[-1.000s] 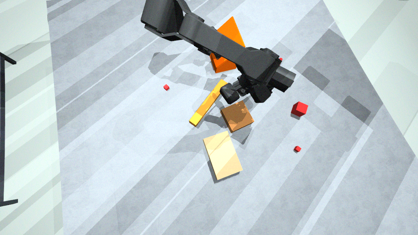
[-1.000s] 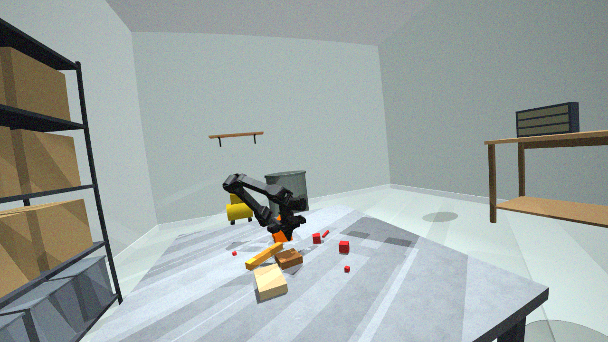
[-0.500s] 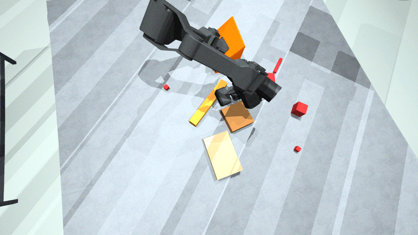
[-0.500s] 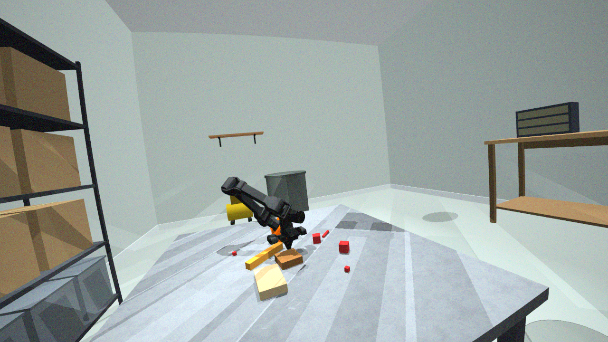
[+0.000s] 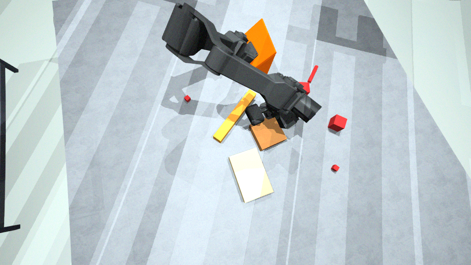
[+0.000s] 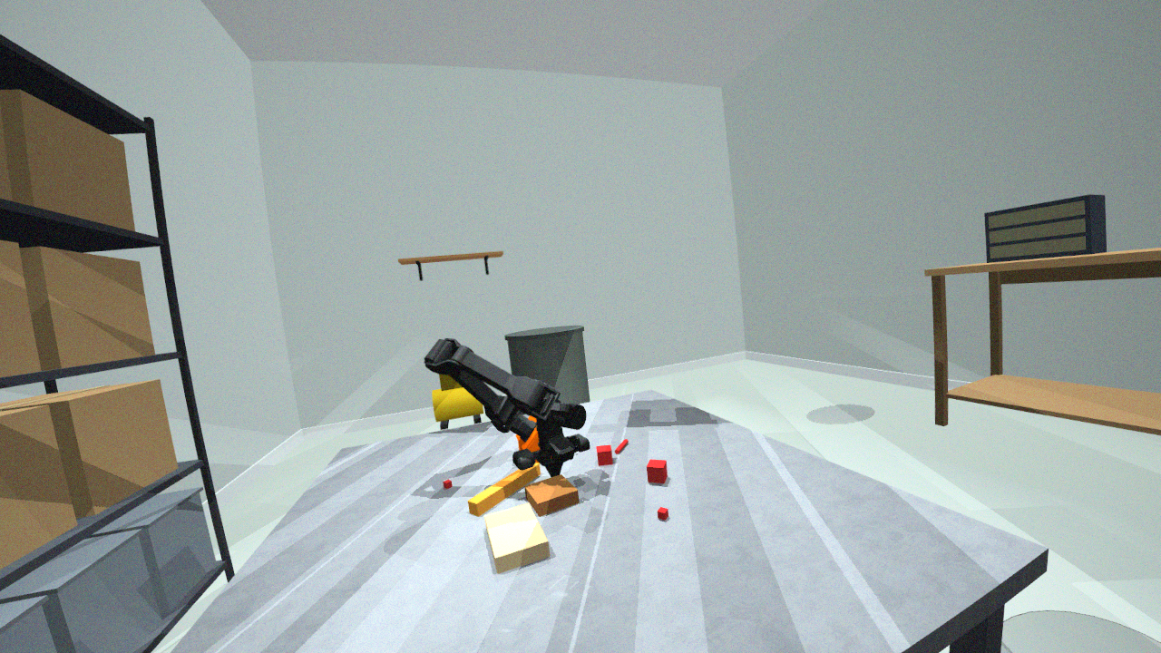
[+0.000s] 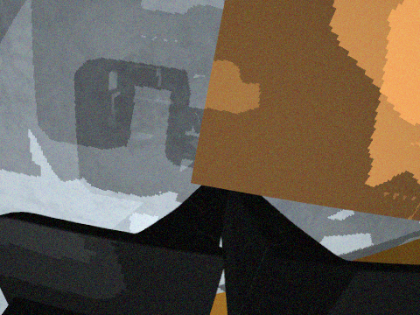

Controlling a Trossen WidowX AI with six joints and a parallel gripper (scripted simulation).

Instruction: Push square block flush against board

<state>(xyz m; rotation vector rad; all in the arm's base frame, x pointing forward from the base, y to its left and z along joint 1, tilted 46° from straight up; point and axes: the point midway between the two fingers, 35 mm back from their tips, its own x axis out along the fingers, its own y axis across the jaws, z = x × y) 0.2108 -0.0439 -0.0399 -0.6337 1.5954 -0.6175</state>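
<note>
Right now the square block is 6 cm ahead of my gripper tip, 3 cm to the right of it and 1 cm above it. The rest, counted from my gripper tip: long yellow board (11 cm to the right, 4 cm behind, 1 cm above); red stick (25 cm to the left, 10 cm behind); cream slab (17 cm ahead, 15 cm to the right, 1 cm above).
</note>
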